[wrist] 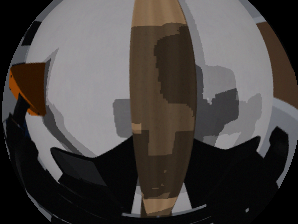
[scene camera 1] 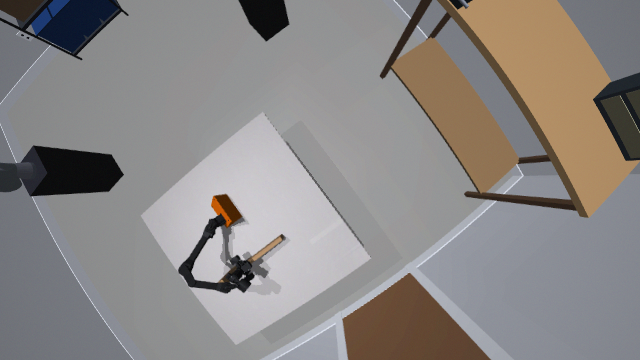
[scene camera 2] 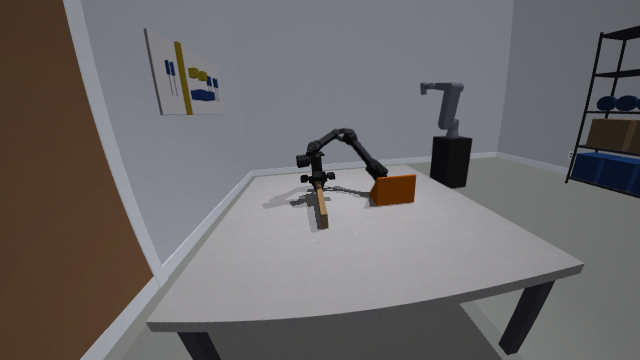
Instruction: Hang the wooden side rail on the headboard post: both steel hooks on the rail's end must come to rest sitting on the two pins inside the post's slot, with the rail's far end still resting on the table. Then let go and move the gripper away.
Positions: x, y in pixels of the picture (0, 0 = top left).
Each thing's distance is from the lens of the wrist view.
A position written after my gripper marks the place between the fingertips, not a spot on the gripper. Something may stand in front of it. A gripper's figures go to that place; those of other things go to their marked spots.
my gripper (wrist: 157, 135): 0.10 m
wooden side rail (wrist: 163, 85): 0.04 m
